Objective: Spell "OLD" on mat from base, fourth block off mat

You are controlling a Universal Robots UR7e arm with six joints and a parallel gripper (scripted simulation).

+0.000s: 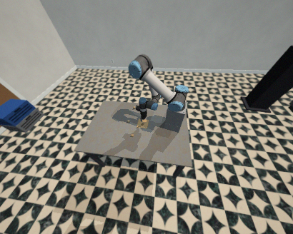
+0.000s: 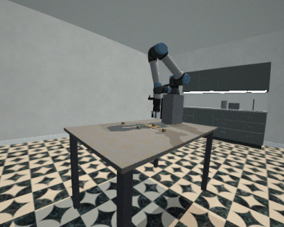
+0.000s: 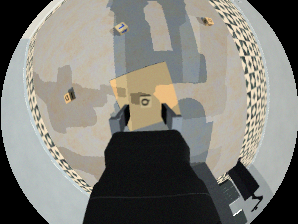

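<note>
The tan mat is 100 mm below my hand.
</note>
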